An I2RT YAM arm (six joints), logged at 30 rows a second.
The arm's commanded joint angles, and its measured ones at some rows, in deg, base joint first. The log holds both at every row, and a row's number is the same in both.
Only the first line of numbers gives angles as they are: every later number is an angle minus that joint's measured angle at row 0.
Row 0, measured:
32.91, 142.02, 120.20, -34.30, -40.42, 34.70
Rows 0 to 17, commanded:
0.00, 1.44, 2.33, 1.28, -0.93, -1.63
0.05, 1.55, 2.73, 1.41, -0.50, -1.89
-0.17, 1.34, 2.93, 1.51, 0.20, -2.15
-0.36, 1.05, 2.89, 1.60, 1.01, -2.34
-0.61, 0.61, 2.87, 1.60, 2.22, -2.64
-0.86, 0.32, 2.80, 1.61, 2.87, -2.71
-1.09, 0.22, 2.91, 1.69, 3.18, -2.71
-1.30, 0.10, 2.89, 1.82, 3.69, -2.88
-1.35, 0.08, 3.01, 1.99, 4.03, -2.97
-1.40, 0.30, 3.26, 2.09, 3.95, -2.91
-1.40, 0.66, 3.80, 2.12, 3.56, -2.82
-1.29, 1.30, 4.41, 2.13, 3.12, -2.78
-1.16, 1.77, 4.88, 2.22, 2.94, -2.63
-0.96, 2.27, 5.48, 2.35, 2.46, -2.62
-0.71, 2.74, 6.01, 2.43, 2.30, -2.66
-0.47, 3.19, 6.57, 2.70, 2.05, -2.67
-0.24, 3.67, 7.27, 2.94, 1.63, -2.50
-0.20, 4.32, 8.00, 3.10, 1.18, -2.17
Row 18, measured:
-0.90, 1.79, 5.53, 1.79, 1.59, -1.51
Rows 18 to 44, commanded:
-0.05, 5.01, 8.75, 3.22, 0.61, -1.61
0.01, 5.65, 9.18, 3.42, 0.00, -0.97
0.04, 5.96, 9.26, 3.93, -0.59, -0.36
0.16, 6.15, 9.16, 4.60, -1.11, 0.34
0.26, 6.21, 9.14, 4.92, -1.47, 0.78
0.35, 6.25, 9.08, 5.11, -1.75, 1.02
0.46, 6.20, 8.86, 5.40, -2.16, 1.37
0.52, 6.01, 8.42, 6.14, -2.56, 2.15
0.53, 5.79, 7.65, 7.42, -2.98, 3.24
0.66, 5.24, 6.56, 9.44, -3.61, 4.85
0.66, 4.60, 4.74, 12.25, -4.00, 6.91
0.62, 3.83, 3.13, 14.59, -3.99, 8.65
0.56, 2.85, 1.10, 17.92, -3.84, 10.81
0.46, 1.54, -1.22, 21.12, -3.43, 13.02
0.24, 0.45, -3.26, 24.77, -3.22, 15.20
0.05, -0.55, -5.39, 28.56, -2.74, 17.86
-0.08, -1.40, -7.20, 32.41, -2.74, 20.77
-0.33, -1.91, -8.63, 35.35, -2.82, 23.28
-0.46, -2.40, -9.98, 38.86, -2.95, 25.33
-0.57, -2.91, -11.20, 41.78, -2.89, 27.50
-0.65, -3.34, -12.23, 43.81, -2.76, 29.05
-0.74, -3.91, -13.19, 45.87, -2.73, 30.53
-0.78, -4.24, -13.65, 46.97, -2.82, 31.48
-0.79, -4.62, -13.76, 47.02, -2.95, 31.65
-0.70, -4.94, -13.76, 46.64, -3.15, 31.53
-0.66, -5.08, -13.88, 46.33, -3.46, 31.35
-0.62, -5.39, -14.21, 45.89, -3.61, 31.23
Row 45, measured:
-0.68, -1.64, -13.29, 40.56, -2.10, 28.04
